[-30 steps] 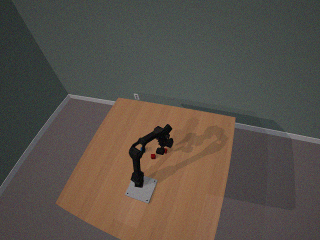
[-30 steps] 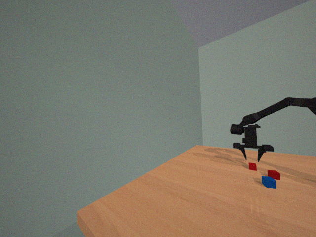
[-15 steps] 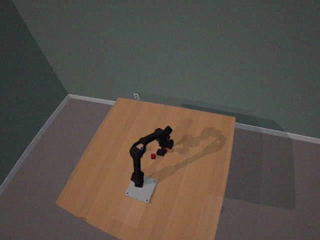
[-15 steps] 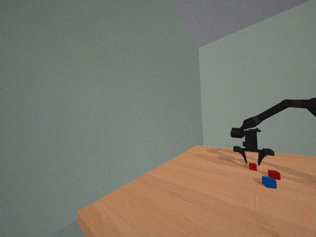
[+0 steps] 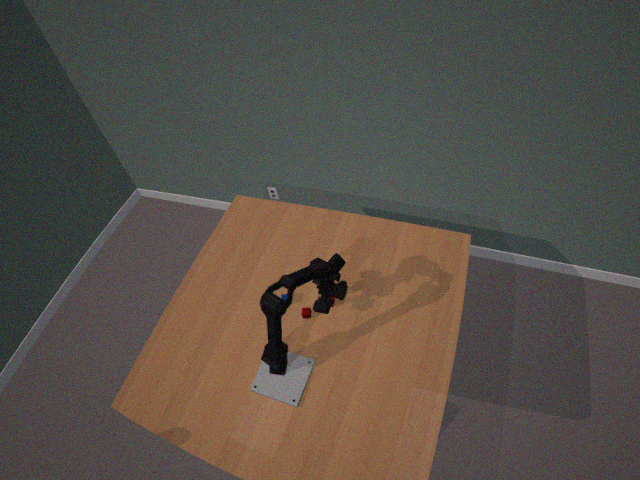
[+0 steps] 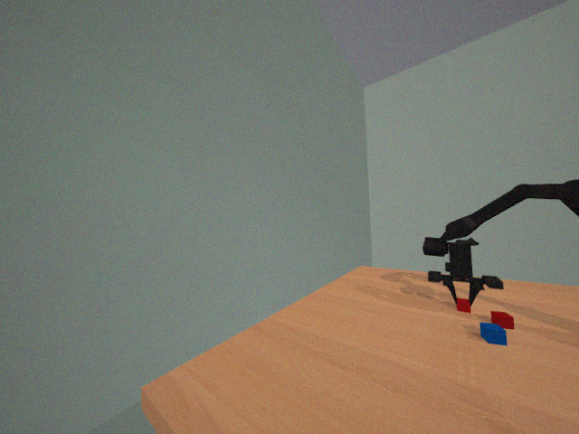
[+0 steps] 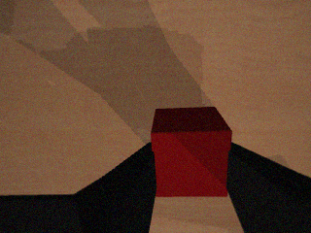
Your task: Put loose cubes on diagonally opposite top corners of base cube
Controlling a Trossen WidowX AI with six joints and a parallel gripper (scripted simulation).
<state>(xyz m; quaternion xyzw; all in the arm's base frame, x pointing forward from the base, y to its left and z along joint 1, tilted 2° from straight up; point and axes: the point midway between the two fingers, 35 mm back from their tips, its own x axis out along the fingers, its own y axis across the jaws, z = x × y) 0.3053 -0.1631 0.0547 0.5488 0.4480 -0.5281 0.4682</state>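
My gripper tip is 1 cm past the blue base cube and 19 cm to the right of it. Round my gripper tip: red cube right at my gripper tip.
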